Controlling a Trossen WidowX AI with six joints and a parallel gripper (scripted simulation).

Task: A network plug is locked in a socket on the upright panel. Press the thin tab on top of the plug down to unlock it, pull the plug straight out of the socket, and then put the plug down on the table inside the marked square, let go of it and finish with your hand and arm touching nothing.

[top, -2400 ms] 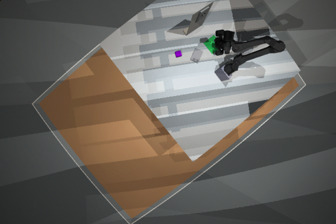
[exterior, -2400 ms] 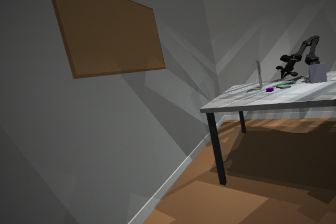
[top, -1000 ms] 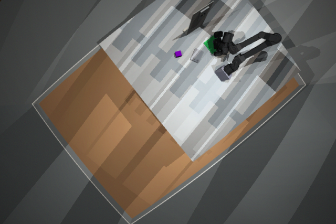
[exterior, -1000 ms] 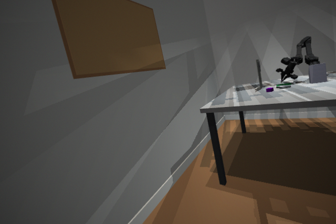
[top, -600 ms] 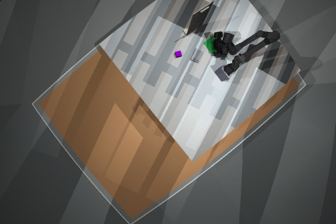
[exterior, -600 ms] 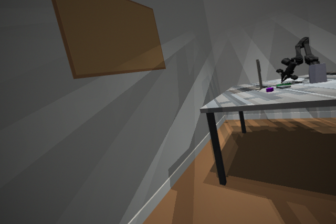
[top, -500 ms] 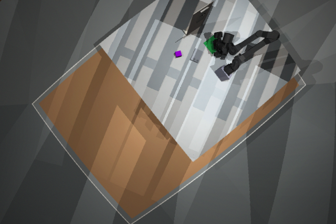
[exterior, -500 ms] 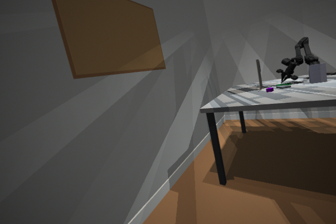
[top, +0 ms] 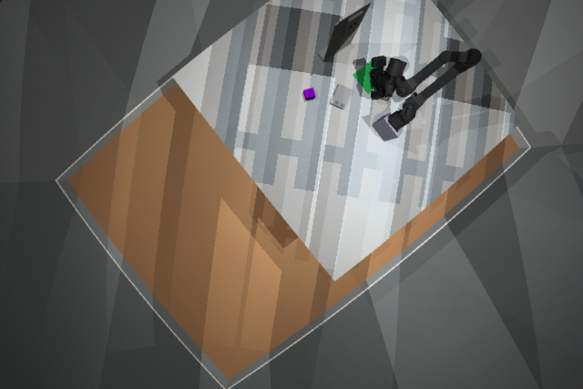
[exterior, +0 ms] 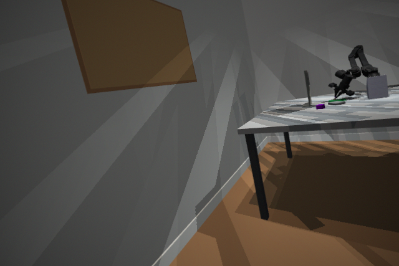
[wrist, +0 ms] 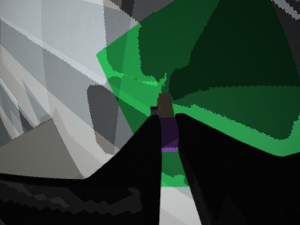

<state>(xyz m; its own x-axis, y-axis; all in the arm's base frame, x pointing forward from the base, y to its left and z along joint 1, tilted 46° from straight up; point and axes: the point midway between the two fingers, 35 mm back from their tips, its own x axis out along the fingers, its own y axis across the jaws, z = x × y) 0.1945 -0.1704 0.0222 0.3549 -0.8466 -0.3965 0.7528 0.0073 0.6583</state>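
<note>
My gripper tip is 2 cm above the green marked square and 1 cm past it. Round my gripper tip: flat grey plate: 18 cm to the left, 3 cm ahead, 2 cm below; upright panel: 20 cm ahead, 12 cm above, 2 cm to the left; network plug: right at my gripper tip.
</note>
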